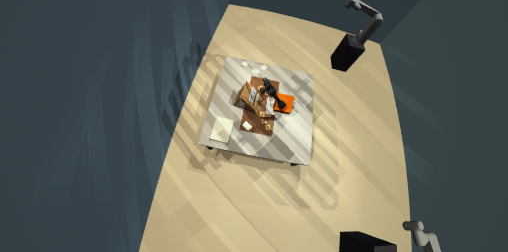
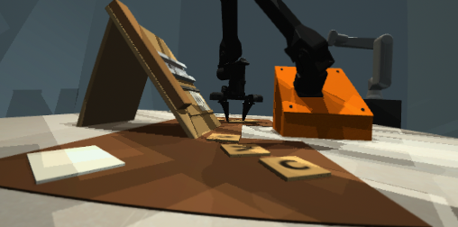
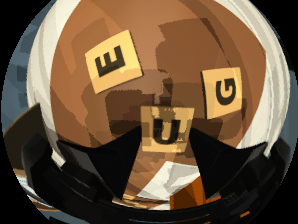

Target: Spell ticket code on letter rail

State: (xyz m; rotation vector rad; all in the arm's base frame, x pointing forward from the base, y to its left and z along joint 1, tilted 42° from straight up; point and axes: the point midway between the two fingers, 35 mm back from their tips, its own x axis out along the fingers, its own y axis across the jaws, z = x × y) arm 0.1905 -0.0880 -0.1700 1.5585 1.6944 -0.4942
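My gripper tip is 8 cm short of the e tile and 6 cm to the left of it. Round my gripper tip: u tile (right at my gripper tip); then tan tile marked v (39 cm to the left, 1 cm behind); then brown mat (17 cm to the left, 2 cm ahead, 1 cm below).
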